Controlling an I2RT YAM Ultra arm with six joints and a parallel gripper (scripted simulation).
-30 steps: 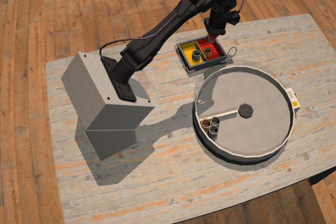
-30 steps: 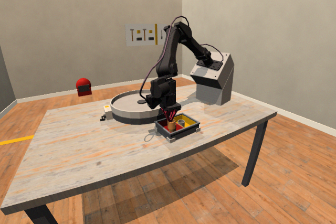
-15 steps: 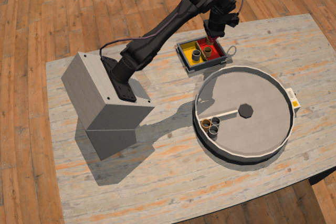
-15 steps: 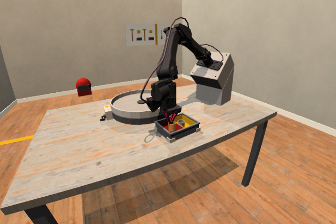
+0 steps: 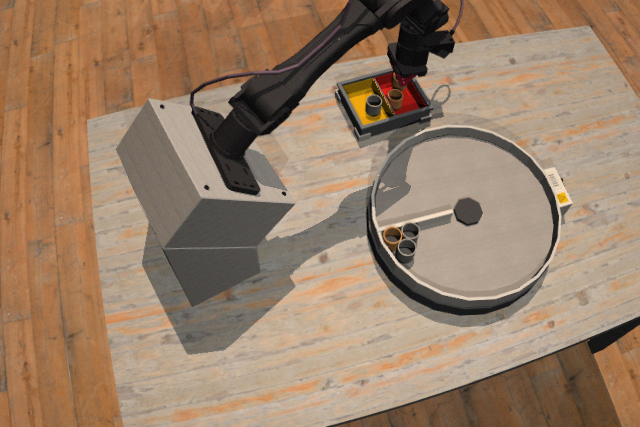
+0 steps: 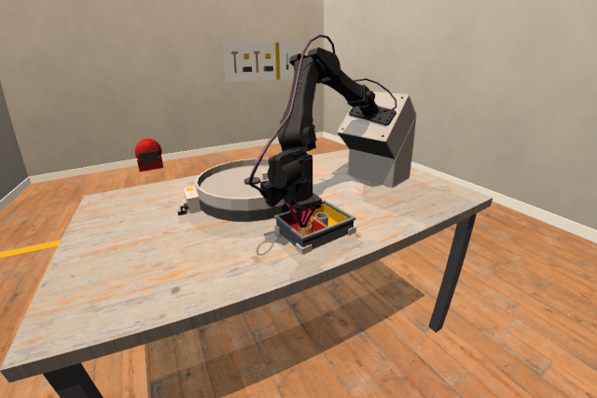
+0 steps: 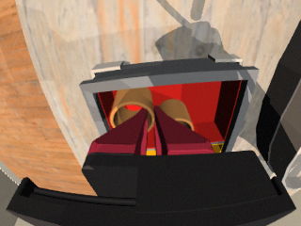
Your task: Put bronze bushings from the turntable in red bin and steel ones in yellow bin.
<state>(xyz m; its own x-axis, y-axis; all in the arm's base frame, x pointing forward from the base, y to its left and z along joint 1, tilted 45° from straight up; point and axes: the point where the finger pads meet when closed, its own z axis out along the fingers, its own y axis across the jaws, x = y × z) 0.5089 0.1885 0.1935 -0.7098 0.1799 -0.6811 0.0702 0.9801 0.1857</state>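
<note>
Now: the red bin 40 mm below my hand, 20 mm to the right of it and 10 mm behind it. The rest, counted from my hand: turntable 370 mm to the right, 20 mm behind; two-part bin tray 60 mm behind, 30 mm below, 20 mm to the right; yellow bin 100 mm behind, 40 mm below, 20 mm to the right.
</note>
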